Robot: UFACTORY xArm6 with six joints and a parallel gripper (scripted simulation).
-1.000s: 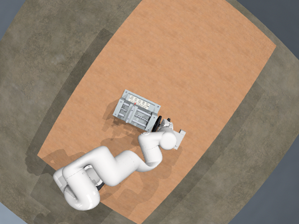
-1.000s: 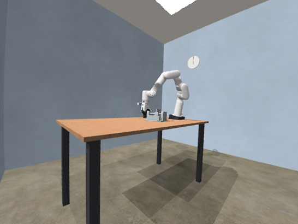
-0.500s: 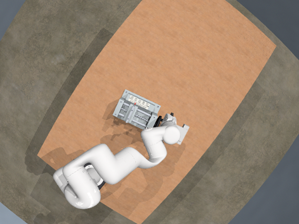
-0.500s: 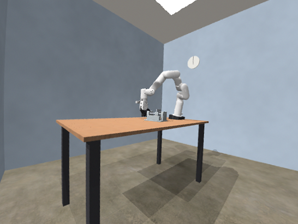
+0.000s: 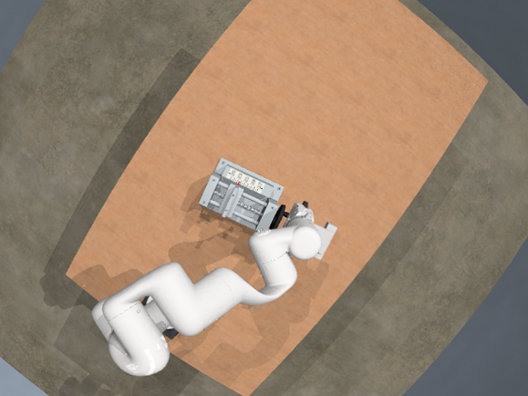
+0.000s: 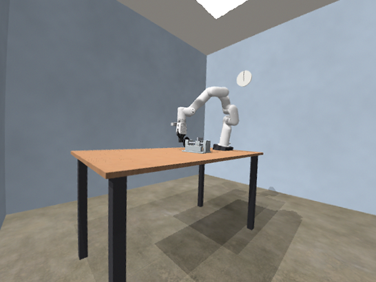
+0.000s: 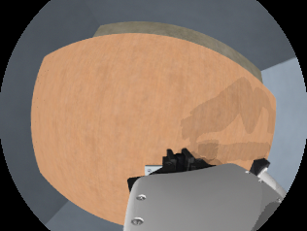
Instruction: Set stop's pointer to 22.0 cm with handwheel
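Right now the handwheel is 2 cm to the left of my hand and 1 cm behind it.
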